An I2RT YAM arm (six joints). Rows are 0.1 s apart.
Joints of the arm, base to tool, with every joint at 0 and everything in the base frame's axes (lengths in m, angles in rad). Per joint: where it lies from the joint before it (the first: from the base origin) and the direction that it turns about. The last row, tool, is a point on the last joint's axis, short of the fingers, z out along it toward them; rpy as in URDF.
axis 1: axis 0 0 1 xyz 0.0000 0.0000 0.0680
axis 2: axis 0 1 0 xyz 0.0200 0.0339 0.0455
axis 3: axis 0 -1 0 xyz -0.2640 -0.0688 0.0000
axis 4: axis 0 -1 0 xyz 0.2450 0.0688 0.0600
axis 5: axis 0 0 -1 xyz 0.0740 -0.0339 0.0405
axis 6: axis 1 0 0 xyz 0.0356 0.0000 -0.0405
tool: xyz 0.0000 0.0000 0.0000 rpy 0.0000 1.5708 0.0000
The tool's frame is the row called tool.
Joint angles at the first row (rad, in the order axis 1, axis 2, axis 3, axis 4, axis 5, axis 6):
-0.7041, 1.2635, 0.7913, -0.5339, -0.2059, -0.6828
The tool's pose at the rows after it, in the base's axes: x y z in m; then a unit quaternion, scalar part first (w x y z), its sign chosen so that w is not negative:
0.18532, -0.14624, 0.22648, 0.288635, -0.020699, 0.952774, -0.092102
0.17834, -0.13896, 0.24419, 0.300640, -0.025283, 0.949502, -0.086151
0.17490, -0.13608, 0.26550, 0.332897, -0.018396, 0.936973, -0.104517
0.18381, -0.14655, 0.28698, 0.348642, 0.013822, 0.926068, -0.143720
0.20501, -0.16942, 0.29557, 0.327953, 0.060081, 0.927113, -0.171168
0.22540, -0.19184, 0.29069, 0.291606, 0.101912, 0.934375, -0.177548
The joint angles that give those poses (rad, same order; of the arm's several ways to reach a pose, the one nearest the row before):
-0.7033, 1.2167, 0.8034, -0.5833, -0.2356, -0.6769
-0.7026, 1.1598, 0.8360, -0.6602, -0.2615, -0.6765
-0.7040, 1.1076, 0.8707, -0.6656, -0.2696, -0.6492
-0.7042, 1.1362, 0.9500, -0.6338, -0.2067, -0.5926
-0.7052, 1.2599, 1.0619, -0.6214, -0.1094, -0.5326
-0.7093, 1.3937, 1.1591, -0.6401, -0.0345, -0.4795

